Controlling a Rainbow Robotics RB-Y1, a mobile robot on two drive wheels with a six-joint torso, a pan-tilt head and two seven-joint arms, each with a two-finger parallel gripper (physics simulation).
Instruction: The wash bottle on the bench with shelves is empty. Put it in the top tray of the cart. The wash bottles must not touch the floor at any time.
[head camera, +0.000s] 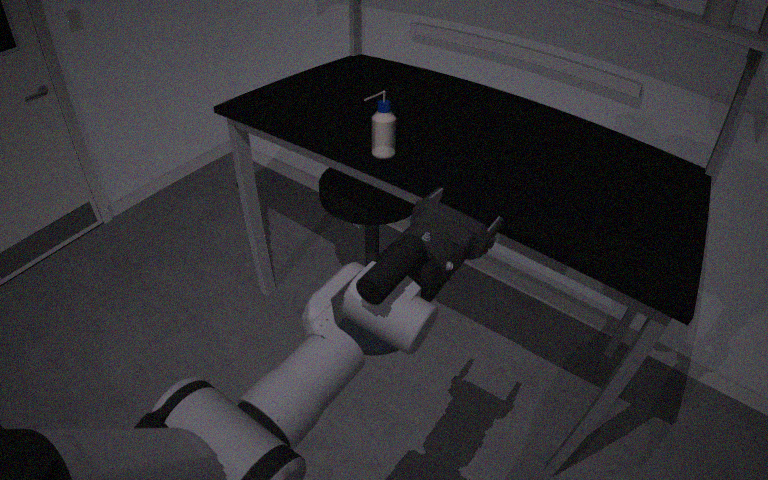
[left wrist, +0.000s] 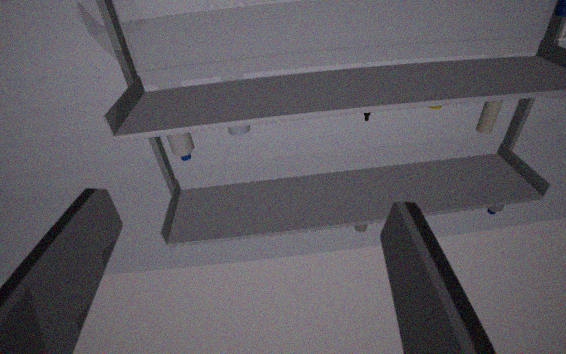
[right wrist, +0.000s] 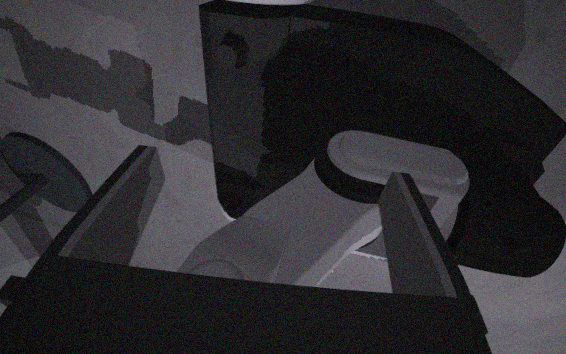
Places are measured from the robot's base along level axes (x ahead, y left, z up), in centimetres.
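Pixels of known places: left gripper, fingertip midpoint: (head camera: 469, 206) (left wrist: 250, 213); right gripper, fingertip midpoint: (right wrist: 272, 174).
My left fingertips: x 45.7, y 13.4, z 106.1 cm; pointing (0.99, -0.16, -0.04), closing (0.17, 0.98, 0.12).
Observation:
Behind a point stands the place of what it marks.
A wash bottle (head camera: 383, 133) {x 78.1, y 42.2, z 98.6 cm} with a blue cap and a thin bent spout stands upright near the front edge of the black bench (head camera: 526, 164) {x 92.5, y 7.8, z 91.5 cm} in the head camera view. My left gripper (head camera: 468, 204) {x 45.7, y 13.4, z 106.1 cm} (left wrist: 250, 213) {x 45.7, y 13.4, z 106.1 cm} is open and empty. In the head camera view it is at the bench's front edge, below and to the right of the bottle, apart from it. My right gripper (right wrist: 272, 174) {x -14.7, y -23.7, z 53.7 cm} is open, with no object between its fingers; part of the robot's own body shows behind them. The cart does not show in these views.
A round dark stool (head camera: 362, 198) stands at the bench's front, partly under it. In the left wrist view, an upper shelf (left wrist: 325, 97) and a lower shelf (left wrist: 330, 192) carry several small containers. A stool base (right wrist: 45, 170) shows at the left in the right wrist view. A door (head camera: 45, 141) {x 79.9, y 243.5, z 65.5 cm} is at the left.

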